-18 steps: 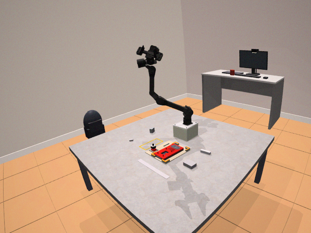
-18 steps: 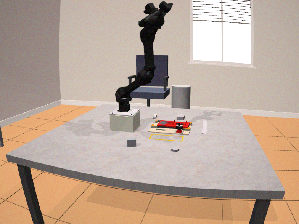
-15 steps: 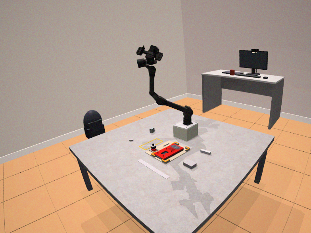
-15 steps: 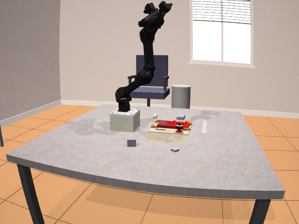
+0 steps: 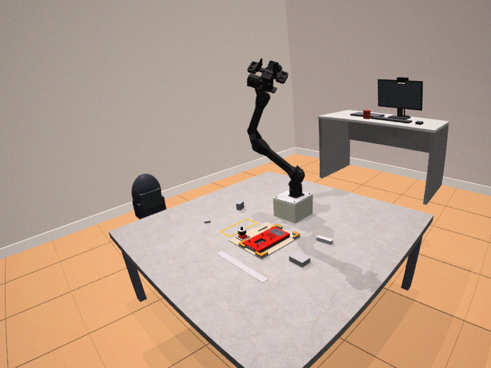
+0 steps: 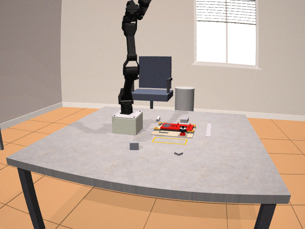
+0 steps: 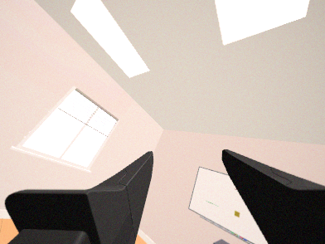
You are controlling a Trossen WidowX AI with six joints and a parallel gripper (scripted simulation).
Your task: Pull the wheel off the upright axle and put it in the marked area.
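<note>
The wheel lies 210 mm ahead of my gripper tip, 10 mm to the right of it and 770 mm below it. Also, from my gripper tip: axle: 210 mm ahead, 10 mm to the right, 770 mm below; white strip: 350 mm ahead, 180 mm to the left, 810 mm below.
</note>
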